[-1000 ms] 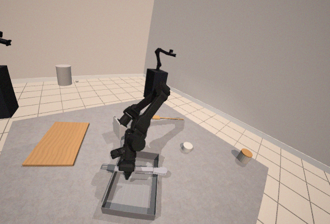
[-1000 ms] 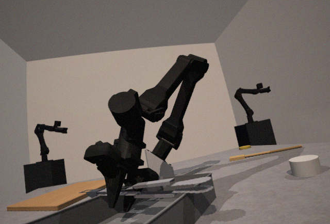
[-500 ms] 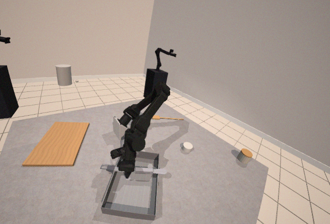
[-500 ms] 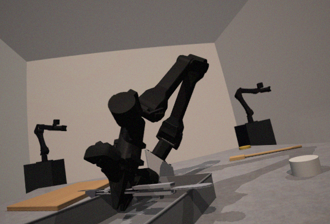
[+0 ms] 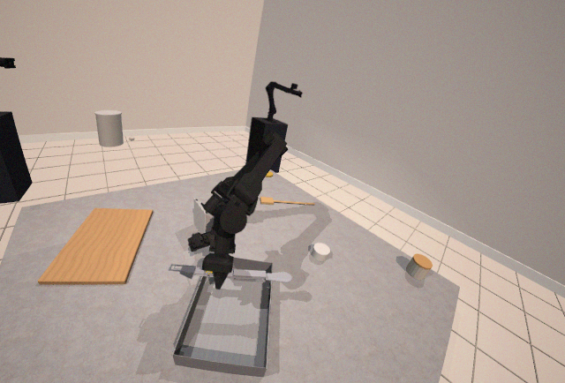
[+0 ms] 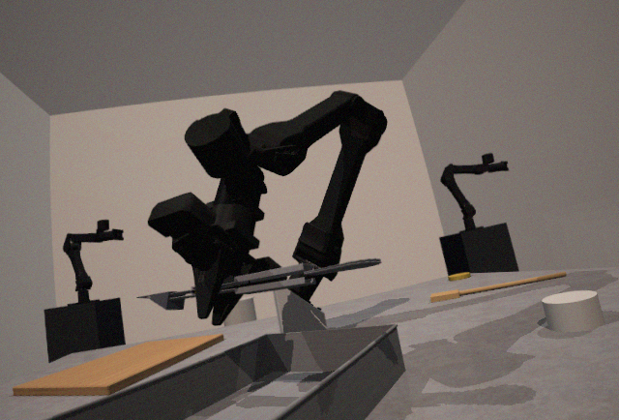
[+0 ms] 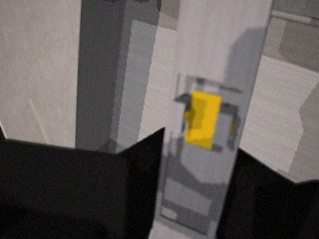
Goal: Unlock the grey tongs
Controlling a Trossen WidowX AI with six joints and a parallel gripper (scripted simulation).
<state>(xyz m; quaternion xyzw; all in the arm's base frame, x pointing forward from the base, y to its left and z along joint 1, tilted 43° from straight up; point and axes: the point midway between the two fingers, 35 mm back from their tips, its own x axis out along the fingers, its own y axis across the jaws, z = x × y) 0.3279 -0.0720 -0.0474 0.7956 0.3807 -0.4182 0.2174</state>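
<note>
Now: the roasting tin 80 mm below my gripper tip, 30 mm to the left of it and 20 mm ahead of it. The rest, counted from my gripper tip: wooden board 390 mm behind, 270 mm to the right, 100 mm below; then yellow lock tab 30 mm behind, 30 mm above, 10 mm to the right; then white puck 430 mm to the left, 90 mm below, 30 mm behind.
</note>
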